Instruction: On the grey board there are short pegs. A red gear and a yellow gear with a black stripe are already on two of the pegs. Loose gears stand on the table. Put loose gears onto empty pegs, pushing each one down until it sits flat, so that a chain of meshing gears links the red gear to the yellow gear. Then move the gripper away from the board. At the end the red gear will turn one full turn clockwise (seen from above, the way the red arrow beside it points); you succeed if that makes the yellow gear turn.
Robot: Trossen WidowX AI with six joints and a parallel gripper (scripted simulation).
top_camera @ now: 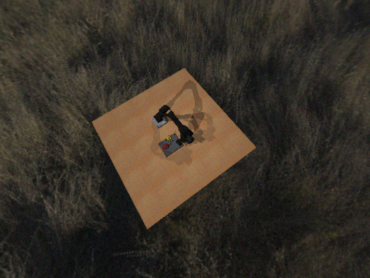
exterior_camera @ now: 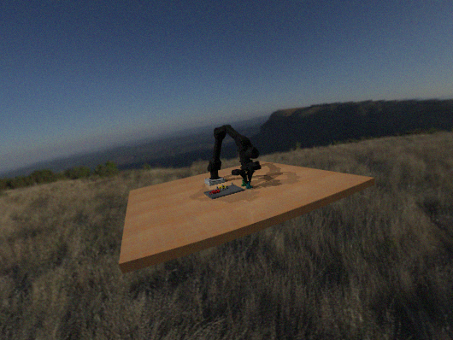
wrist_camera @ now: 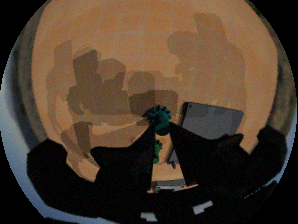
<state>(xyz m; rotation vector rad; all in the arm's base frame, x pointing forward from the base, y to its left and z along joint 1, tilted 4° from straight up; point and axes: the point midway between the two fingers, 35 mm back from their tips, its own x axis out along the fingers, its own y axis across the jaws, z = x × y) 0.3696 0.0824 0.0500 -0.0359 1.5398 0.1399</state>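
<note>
My gripper tip is now 190 mm to the left of the red gear, 70 mm past it and 10 mm above it. Round my gripper tip: green gear: 70 mm behind, 10 mm below; then yellow gear: 130 mm behind, 120 mm to the right, 10 mm below; then teal gear: 10 mm below.
</note>
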